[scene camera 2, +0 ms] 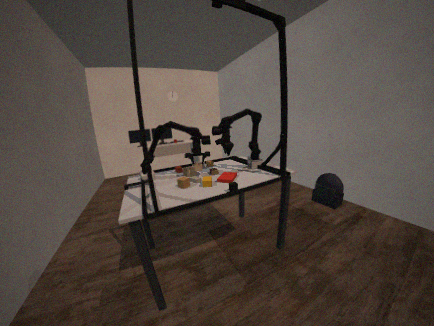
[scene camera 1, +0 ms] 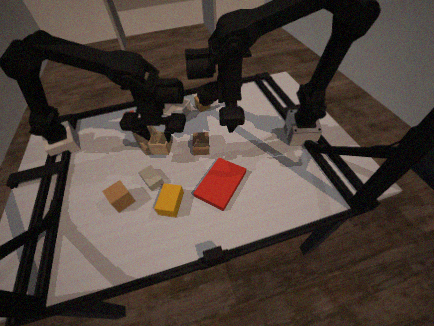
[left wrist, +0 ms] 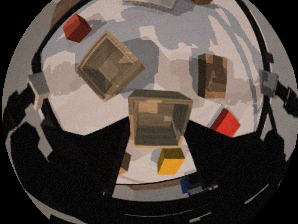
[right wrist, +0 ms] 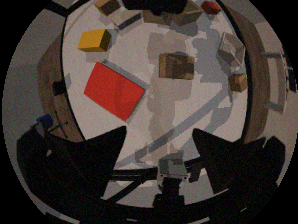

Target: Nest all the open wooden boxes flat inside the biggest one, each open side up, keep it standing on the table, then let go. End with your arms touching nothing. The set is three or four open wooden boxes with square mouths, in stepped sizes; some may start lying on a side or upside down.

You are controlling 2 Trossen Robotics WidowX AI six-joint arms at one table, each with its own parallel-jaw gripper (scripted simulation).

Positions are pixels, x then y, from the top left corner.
Scene:
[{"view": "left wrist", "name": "my left gripper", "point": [157,120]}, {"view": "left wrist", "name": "wooden box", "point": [155,124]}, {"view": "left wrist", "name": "wooden box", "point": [137,69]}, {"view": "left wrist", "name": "wooden box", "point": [107,61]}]

